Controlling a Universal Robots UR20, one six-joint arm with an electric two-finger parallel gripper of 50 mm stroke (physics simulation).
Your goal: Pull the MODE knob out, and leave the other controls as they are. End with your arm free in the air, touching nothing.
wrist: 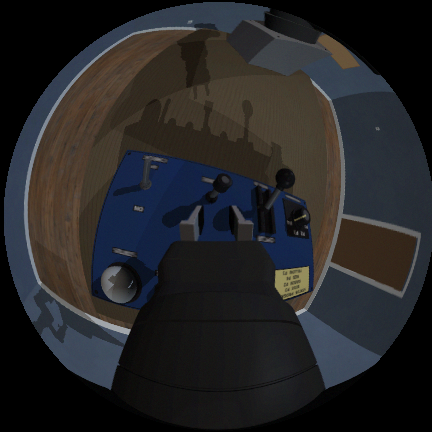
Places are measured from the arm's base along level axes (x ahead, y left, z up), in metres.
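Pixels of known places: gripper, fingertip midpoint: (216,214).
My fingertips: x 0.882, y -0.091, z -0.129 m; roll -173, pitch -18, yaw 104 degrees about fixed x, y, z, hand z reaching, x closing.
Note:
Behind a point stands the place of what it marks.
The MODE knob (222,182) @[x 0.839, y -0.080, z -0.166 m] is a black round knob on a short dark stem, standing up from the blue panel (165,210) @[x 0.898, y -0.150, z -0.204 m] near its far edge. A label plate beside it is partly hidden by the knob. My gripper (216,214) @[x 0.882, y -0.091, z -0.129 m] is open, with its two grey fingers apart. The fingers are on the near side of the knob in the view, and nothing shows between them but the blue panel. The gap from the fingertips to the knob is hard to judge.
A metal toggle lever (146,172) @[x 0.845, y -0.194, z -0.198 m] is at the left, a clear dome (119,283) @[x 0.980, y -0.195, z -0.107 m] at the near left. A black ball lever (285,178) @[x 0.796, y 0.031, z -0.158 m] in a slot, a rotary selector (300,217) @[x 0.853, y 0.143, z -0.194 m] and a yellow label (292,283) @[x 1.004, y 0.131, z -0.146 m] are at the right. A grey block (275,47) @[x 0.184, y -0.008, z -0.142 m] stands far off.

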